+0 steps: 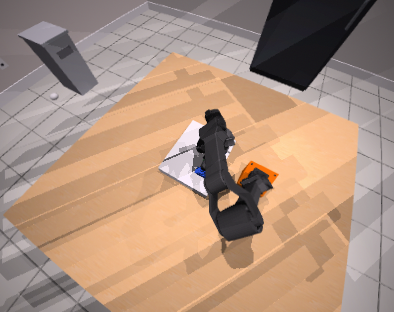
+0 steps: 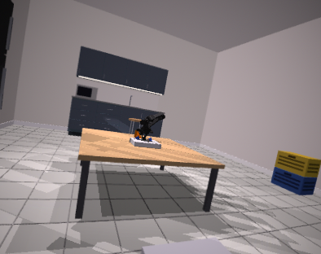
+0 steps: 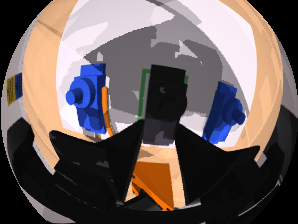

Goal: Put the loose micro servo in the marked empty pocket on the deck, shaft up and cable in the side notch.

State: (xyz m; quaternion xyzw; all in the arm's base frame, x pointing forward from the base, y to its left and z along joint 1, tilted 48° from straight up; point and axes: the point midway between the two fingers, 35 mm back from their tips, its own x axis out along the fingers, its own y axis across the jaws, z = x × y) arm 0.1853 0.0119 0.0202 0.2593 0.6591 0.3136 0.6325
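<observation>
My gripper tip is 12 cm short of the white deck, 1 cm to the right of it and 4 cm above it.
</observation>
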